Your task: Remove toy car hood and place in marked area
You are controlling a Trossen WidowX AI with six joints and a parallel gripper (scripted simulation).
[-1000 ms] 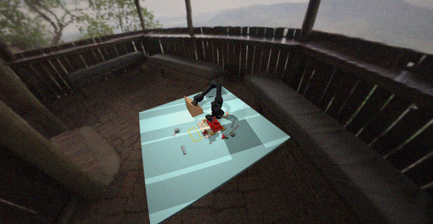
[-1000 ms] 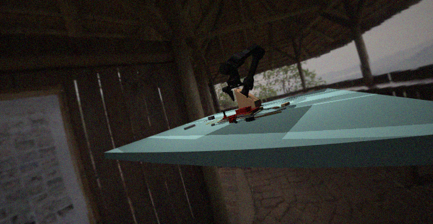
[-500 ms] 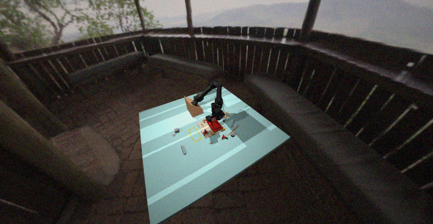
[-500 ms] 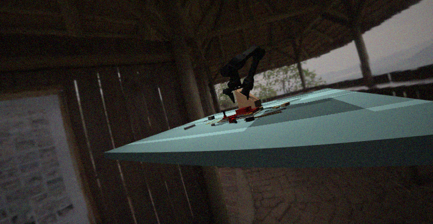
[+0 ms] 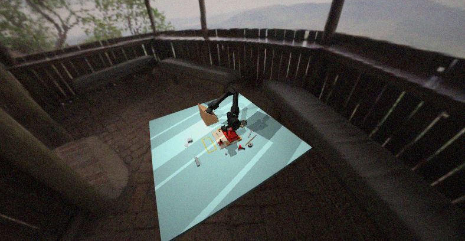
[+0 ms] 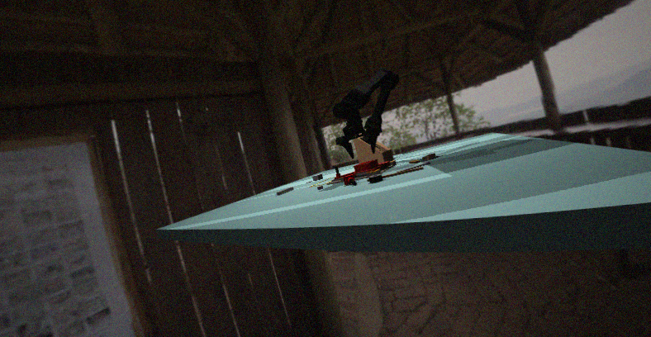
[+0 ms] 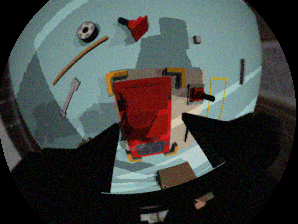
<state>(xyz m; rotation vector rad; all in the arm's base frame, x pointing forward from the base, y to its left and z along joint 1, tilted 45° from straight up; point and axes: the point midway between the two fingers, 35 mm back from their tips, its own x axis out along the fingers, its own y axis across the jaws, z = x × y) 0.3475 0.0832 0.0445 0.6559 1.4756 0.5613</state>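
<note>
Now: the red hood 4 cm below my gripper tip. From my gripper tip the other things lie so: grey bar: 39 cm to the right, 7 cm below, 7 cm ahead; then dark wheel: 18 cm ahead, 9 cm to the left, 7 cm below; then wooden rod: 14 cm to the left, 13 cm ahead, 7 cm below.
</note>
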